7 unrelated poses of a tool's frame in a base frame.
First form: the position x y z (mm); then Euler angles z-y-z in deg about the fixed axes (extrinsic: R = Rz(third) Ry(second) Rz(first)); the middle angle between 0 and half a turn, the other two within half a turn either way.
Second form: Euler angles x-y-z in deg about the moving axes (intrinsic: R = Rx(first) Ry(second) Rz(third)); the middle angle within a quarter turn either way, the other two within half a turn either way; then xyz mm. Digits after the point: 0 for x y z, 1 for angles.
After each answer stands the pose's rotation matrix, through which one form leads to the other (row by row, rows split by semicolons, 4 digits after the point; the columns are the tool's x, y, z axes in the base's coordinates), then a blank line. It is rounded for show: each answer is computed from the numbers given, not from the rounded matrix.
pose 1, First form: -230, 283, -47, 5.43, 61.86, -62.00
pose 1, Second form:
58.8, 24.5, -70.5, -230, 283, -47
0.3040 0.8580 0.4140; -0.3701 0.5068 -0.7786; -0.8778 0.0834 0.4716

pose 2, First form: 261, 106, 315, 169.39, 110.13, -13.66
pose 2, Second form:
147.2, 65.8, 24.6, 261, 106, 315
0.3722 -0.1705 0.9124; 0.0990 -0.9701 -0.2217; 0.9229 0.1729 -0.3442

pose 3, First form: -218, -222, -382, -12.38, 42.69, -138.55
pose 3, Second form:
31.4, -30.5, -142.1, -218, -222, -382
-0.6800 0.5285 -0.5082; -0.3146 -0.8364 -0.4488; -0.6623 -0.1454 0.7350

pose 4, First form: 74, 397, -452, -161.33, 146.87, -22.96
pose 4, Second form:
165.7, 30.2, 45.5, 74, 397, -452
0.6056 -0.6164 0.5032; -0.6042 -0.7678 -0.2132; 0.5178 -0.1750 -0.8374

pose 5, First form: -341, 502, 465, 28.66, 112.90, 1.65
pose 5, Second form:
-176.1, 67.0, -155.6, -341, 502, 465
-0.3551 0.1613 0.9208; 0.4696 0.8825 0.0265; -0.8083 0.4418 -0.3891

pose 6, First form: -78, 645, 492, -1.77, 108.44, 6.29
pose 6, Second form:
-161.8, 70.6, 159.0, -78, 645, 492
-0.3109 -0.1192 0.9429; -0.0653 0.9924 0.1039; -0.9482 -0.0293 -0.3163

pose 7, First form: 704, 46, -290, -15.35, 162.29, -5.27
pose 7, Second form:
178.3, 17.6, 170.2, 704, 46, -290
-0.9391 -0.1625 0.3029; -0.1792 0.9834 -0.0279; -0.2933 -0.0805 -0.9526

